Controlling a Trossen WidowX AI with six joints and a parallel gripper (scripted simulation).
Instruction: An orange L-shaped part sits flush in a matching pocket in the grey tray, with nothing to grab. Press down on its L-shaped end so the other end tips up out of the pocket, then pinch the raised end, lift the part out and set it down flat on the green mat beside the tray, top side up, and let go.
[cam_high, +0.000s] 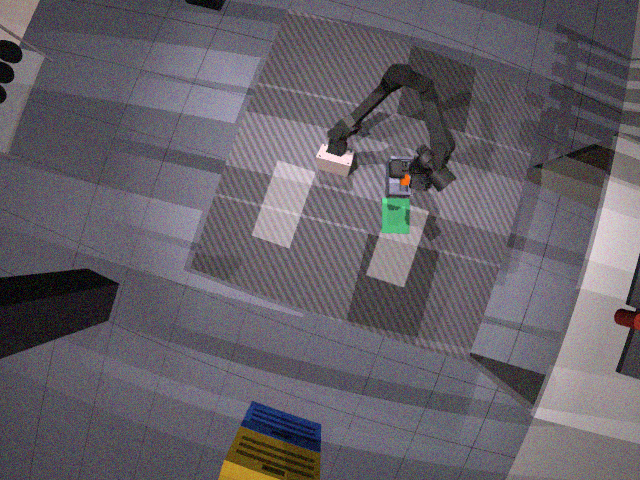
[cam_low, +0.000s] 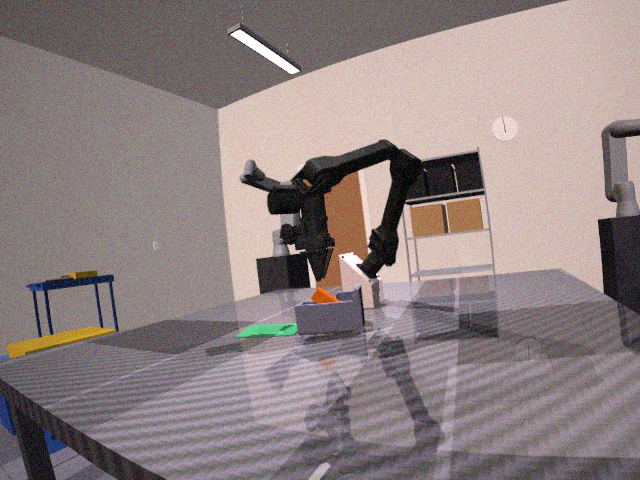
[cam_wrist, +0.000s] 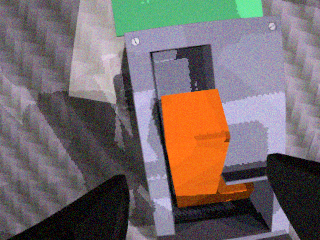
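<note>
The orange L-shaped part is 30 mm behind my gripper tip, 30 mm to the left of it and 80 mm below it. The rest, counted from my gripper tip: green mat: 30 mm ahead, 140 mm to the right, 130 mm below.
</note>
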